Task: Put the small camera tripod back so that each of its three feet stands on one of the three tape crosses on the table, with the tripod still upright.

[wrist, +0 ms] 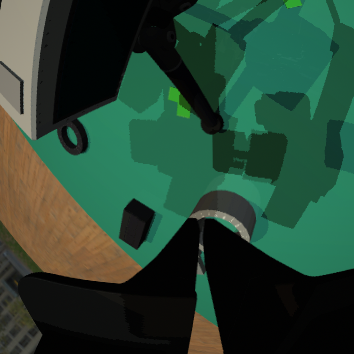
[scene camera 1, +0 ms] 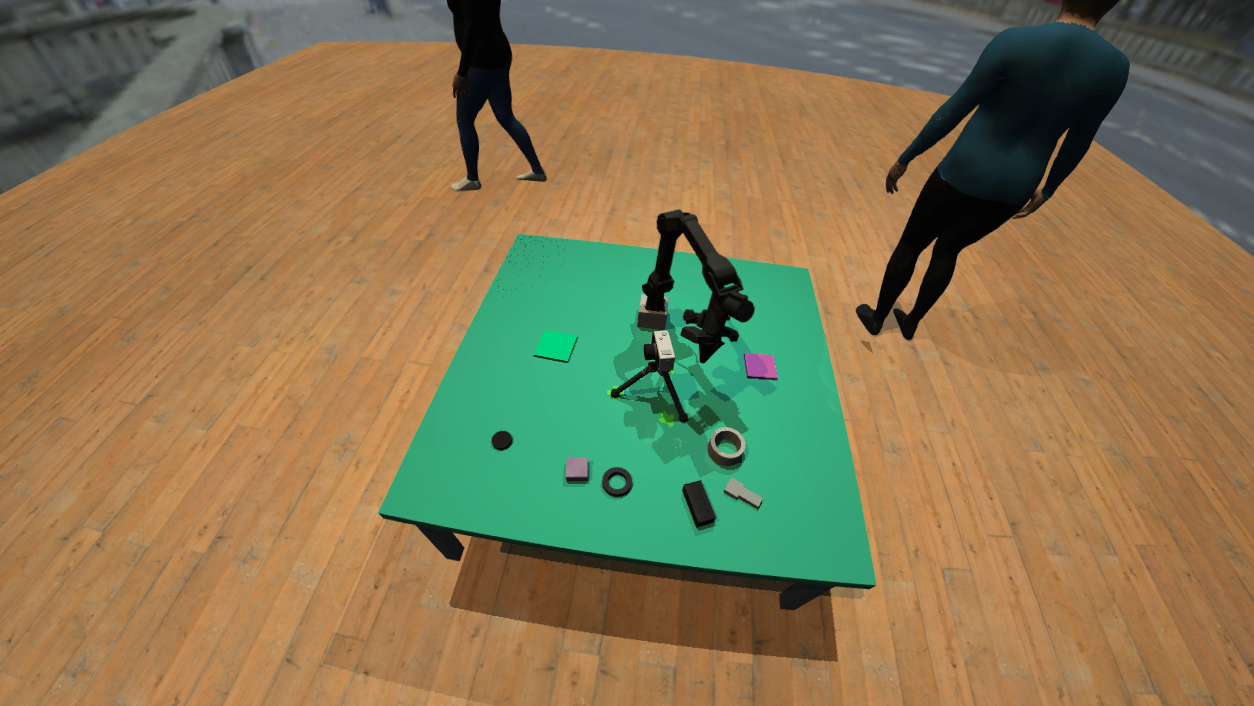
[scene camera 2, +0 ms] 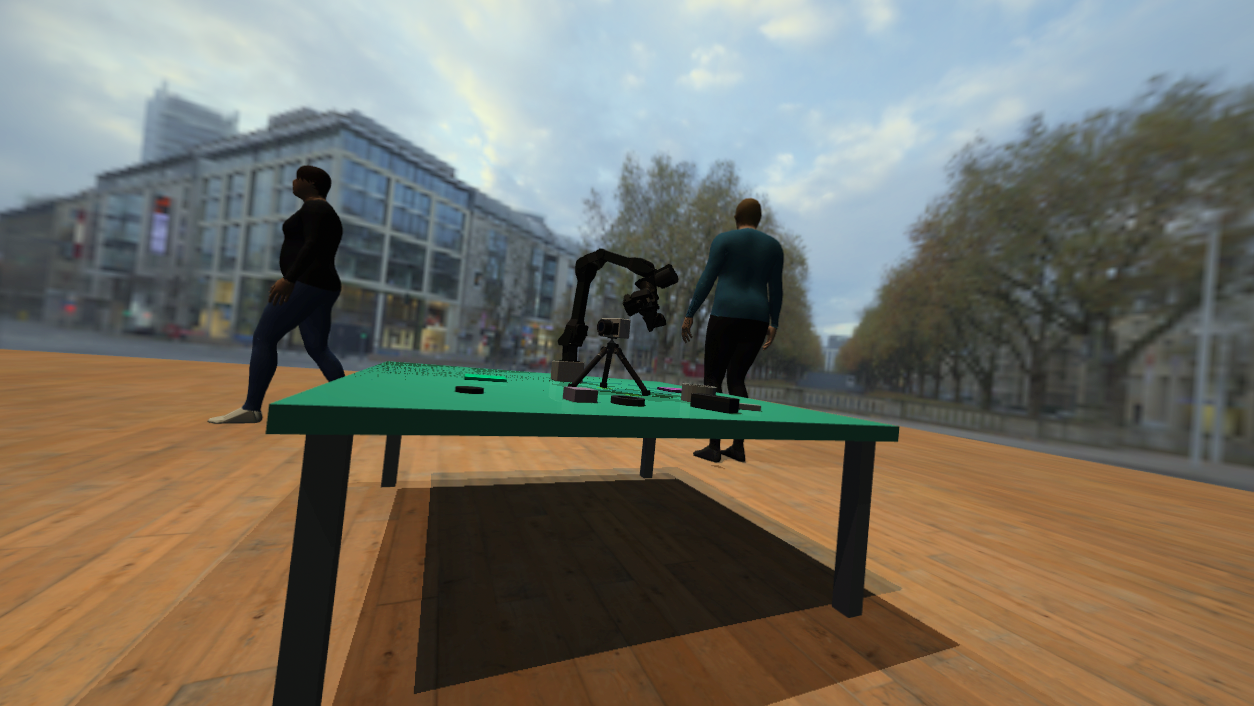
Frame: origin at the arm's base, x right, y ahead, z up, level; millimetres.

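Seen in the pictures: gripper, fingertip midpoint: (wrist: 199,226) (scene camera 1: 702,362) (scene camera 2: 650,330); arm's base at its link origin: (scene camera 1: 655,304) (scene camera 2: 569,361).
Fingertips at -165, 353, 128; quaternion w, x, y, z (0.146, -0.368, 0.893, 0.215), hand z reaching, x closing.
Offsets run from my fingertips to a thing's top centre, as dx, dy, dz. "pt": to the spot under its first point. Level surfaces: height alone.
The tripod with its white camera {pt +109, +8, +26} (scene camera 1: 664,352) (scene camera 2: 619,328) stands upright on the green table {dz -203} (scene camera 1: 456,473). In the wrist view one tripod leg (wrist: 182,75) ends with its foot beside a bright green tape cross {+68, +67, -203} (wrist: 183,111), off it. That cross also shows in scene camera 1 (scene camera 1: 666,419), left of the front right foot. The left foot is at another cross {pt +251, +15, -187} (scene camera 1: 611,392). The third foot is hard to make out; a further cross {pt +69, -118, -202} (wrist: 293,3) shows at the wrist view's top edge. My gripper (scene camera 1: 704,357) (scene camera 2: 656,326) (wrist: 199,226) is shut and empty, right of the camera in both scene views.
A grey ring {-110, +145, -155} (scene camera 1: 726,460) (wrist: 225,200), black box {-44, +329, -168} (scene camera 1: 699,504) (wrist: 136,223), grey piece {-166, +276, -188} (scene camera 1: 745,495), black ring {+180, +302, -188} (scene camera 1: 616,492) and pink block {+294, +289, -175} (scene camera 1: 576,469) lie toward the front. A black disc {+530, +241, -193} (scene camera 1: 501,440) lies left. Green {+476, -149, -193} (scene camera 1: 556,345) and magenta {-225, -204, -193} (scene camera 1: 760,365) squares flank the tripod.
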